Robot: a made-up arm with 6 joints.
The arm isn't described. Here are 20 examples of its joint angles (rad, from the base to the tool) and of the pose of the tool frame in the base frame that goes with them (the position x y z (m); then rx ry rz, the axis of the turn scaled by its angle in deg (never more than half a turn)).
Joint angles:
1: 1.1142 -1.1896 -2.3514 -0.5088 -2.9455 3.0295
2: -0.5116 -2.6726 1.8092 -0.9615 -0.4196 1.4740
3: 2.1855 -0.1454 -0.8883 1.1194 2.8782 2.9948
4: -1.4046 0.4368 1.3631 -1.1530 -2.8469 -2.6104
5: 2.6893 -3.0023 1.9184 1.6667 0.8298 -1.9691
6: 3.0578 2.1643 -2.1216 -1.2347 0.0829 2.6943
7: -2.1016 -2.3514 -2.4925 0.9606 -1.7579 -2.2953
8: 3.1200 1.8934 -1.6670 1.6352 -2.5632 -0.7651
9: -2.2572 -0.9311 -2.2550 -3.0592 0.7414 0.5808
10: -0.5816 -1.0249 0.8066 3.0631 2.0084 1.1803
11: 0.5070 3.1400 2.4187 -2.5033 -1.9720 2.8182
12: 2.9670 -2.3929 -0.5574 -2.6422 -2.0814 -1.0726
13: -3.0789 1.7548 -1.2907 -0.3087 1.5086 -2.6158
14: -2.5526 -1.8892 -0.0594 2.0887 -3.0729 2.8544
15: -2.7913 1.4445 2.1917 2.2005 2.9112 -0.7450
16: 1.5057 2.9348 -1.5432 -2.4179 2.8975 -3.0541
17: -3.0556 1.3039 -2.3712 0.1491 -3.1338 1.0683
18: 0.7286 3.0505 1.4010 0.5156 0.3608 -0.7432
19: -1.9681 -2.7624 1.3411 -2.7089 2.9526 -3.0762
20: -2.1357 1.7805 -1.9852 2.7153 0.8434 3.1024
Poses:
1: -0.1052 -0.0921 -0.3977 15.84 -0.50 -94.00
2: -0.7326 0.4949 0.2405 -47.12 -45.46 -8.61
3: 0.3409 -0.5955 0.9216 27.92 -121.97 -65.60
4: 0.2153 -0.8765 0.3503 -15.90 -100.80 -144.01
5: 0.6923 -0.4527 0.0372 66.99 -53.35 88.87
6: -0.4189 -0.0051 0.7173 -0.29 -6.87 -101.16
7: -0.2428 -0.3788 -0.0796 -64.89 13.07 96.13
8: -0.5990 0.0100 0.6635 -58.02 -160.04 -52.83
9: 0.2057 0.1850 -0.4907 15.46 -140.09 37.44
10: -0.4937 0.3867 1.0625 92.27 -119.95 -72.37
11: -0.4503 -0.1473 0.2532 -62.81 47.88 17.41
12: 0.4926 -0.1676 -0.9761 -6.21 57.23 -89.90
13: -0.8723 -0.0770 0.6963 -35.62 -105.93 4.13
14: 0.9406 0.5784 -0.3127 74.88 -10.05 -91.32
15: -0.0896 -0.0976 -0.4908 13.44 -35.62 32.82
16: 0.0187 0.8030 -0.2090 84.78 -38.52 46.69
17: 0.1960 -0.0295 0.5606 123.53 -54.71 -69.37
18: -0.6443 -0.4944 -0.5619 33.89 -80.25 14.10
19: 0.3793 0.8003 -0.2353 95.94 87.35 -87.91
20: -0.0573 -0.2228 0.8229 -72.58 -29.63 -133.85
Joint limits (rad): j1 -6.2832..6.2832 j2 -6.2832..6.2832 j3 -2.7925..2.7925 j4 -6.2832..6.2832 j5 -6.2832..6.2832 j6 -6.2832..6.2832
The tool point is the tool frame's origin. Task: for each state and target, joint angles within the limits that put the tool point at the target. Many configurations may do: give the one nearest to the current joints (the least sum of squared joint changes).
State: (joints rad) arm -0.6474 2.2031 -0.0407 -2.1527 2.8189 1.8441
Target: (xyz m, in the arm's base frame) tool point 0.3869 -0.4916 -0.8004
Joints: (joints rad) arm -0.9531 2.0363 0.8123 -2.1275 2.9079 1.8441
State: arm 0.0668 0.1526 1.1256 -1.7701 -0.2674 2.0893
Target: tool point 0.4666 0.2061 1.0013
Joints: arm 0.2734 -0.4801 1.4304 -1.7778 -0.3432 2.0893
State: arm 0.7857 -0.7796 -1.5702 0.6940 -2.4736 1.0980
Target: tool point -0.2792 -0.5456 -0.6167
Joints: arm 1.1114 -1.5274 -1.3431 0.7231 -2.3333 1.0980
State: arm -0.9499 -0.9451 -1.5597 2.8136 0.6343 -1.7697
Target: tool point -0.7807 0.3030 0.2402
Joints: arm -0.2970 -0.0717 -1.8029 2.8662 0.7632 -1.7697
